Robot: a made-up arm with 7 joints.
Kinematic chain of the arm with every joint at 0, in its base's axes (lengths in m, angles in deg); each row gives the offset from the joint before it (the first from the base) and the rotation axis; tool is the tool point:
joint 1: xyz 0 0 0.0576 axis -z
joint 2: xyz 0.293 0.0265 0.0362 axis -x
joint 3: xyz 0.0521 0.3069 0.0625 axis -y
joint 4: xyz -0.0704 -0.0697 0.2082 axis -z
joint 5: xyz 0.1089 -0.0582 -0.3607 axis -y
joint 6: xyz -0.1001 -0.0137 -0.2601 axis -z
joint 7: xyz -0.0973 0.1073 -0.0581 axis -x
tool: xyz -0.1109 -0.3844 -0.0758
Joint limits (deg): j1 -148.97..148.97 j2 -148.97..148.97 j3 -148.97..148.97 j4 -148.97..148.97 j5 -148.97..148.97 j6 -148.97..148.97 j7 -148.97..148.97
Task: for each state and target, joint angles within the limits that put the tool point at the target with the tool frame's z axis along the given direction. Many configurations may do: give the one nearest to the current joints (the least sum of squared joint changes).
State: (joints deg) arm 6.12 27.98 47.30 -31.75 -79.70 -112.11 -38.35
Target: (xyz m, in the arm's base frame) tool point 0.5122 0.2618 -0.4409 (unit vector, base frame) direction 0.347 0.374 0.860
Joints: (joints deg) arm -17.88 5.41 47.48 -3.10 -64.05 -122.85 -12.31
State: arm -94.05 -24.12 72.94 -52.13 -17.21 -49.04 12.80
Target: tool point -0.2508 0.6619 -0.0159 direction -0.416 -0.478 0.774
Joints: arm -120.77 0.88 41.13 -51.17 -49.61 -50.26 7.62
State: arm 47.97 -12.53 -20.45 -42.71 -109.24 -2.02 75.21
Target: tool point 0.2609 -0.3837 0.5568 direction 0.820 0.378 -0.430
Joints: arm 87.84 -33.17 9.40 -67.02 -117.76 41.68 55.87
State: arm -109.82 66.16 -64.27 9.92 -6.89 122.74 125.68
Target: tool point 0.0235 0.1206 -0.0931 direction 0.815 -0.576 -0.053
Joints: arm -127.57 30.66 -75.47 41.77 -29.40 109.31 142.32
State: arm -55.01 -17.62 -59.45 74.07 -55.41 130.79 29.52
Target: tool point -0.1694 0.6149 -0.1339 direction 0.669 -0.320 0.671
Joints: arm -52.94 -5.30 -26.86 94.80 -26.31 116.80 18.67
